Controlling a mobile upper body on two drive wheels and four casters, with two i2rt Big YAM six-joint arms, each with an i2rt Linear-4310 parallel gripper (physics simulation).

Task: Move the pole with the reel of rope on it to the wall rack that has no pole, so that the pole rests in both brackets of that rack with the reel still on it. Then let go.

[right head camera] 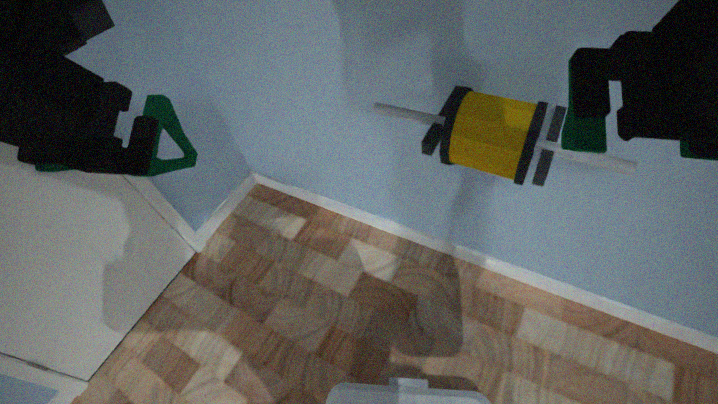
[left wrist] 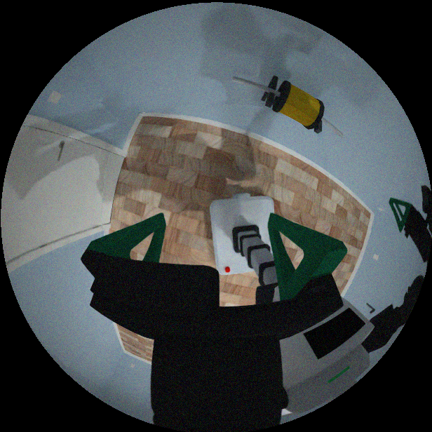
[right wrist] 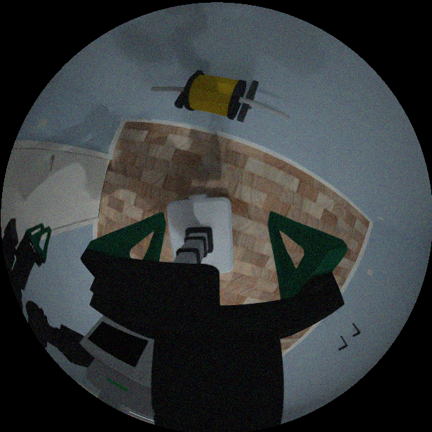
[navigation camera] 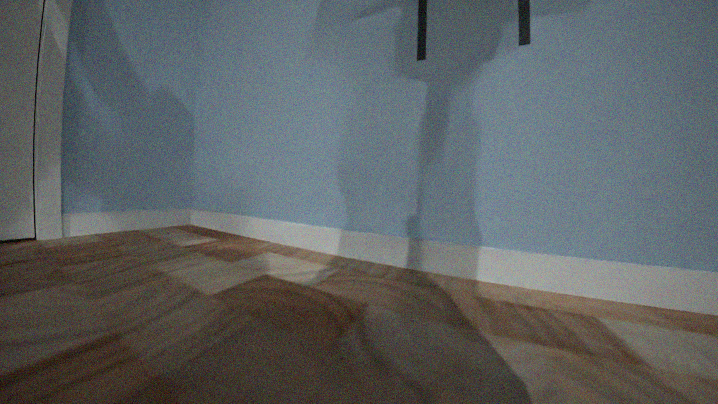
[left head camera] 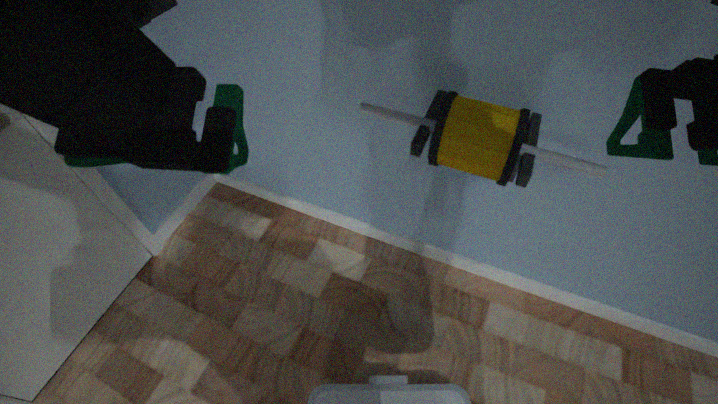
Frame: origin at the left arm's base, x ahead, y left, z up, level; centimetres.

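Where they show: left gripper, fingertip midpoint: (right head camera: 157, 159) (left head camera: 198, 155); right gripper, fingertip midpoint: (right head camera: 622, 145) (left head camera: 655, 152).
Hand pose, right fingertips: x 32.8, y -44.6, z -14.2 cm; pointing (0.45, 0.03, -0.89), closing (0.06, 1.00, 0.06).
Note:
Things, the pixels of their top centre, and the offset from my right fingertips. "spot": a spot on its surface instead. Level surfaces: height alone.
- yellow rope at its top centre: (right head camera: 498, 101) (left head camera: 486, 106) dx +44.7, dy -0.1, dz -28.5 cm
- pale pole at a spot on its surface: (right head camera: 406, 112) (left head camera: 393, 113) spot: dx +52.9, dy +20.9, dz -36.9 cm
- wooden floor at its surface level: dz -126.8 cm
The reel of yellow rope (left head camera: 479, 138) (right head camera: 492, 134) (left wrist: 300, 105) (right wrist: 214, 95) sits on the pale pole (left head camera: 391, 113) (right head camera: 406, 112) (left wrist: 252, 84) (right wrist: 270, 108), which rests in a dark wall rack; its two brackets (navigation camera: 421, 30) (navigation camera: 524, 22) show at the top of the navigation view. The pole sticks out on both sides. An empty rack (right wrist: 356, 330) shows small on the wall at the lower right of the right wrist view. My left gripper (left head camera: 165, 163) (left wrist: 216, 218) is open, left of the pole and apart from it. My right gripper (right head camera: 640, 148) (right wrist: 216, 217) is open, near the pole's right end in the picture.
A white door (left head camera: 75, 301) (left wrist: 60, 190) (navigation camera: 15, 125) stands at the left. The blue wall (navigation camera: 602, 150) with its white skirting (navigation camera: 577, 261) runs behind the reel. My own pale base (left wrist: 225, 215) (right wrist: 220, 220) stands on the wooden floor (left head camera: 251, 301).

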